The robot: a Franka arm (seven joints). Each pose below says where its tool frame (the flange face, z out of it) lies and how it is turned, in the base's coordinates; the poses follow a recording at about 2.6 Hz.
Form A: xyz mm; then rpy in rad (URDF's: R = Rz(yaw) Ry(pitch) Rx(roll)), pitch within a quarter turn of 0, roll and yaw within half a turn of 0.
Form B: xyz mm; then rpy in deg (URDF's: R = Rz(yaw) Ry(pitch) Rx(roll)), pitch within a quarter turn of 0, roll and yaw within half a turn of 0. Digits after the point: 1 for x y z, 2 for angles.
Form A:
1: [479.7 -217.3 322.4 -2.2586 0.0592 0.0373]
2: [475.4 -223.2 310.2 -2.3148 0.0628 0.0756]
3: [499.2 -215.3 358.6 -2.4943 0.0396 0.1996]
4: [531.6 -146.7 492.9 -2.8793 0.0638 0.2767]
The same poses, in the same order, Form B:
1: [479.7 -217.3 322.4 -129.41 3.39 2.14]
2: [475.4 -223.2 310.2 -132.63 3.60 4.33]
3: [499.2 -215.3 358.6 -142.91 2.27 11.44]
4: [531.6 -146.7 492.9 -164.97 3.66 15.85]
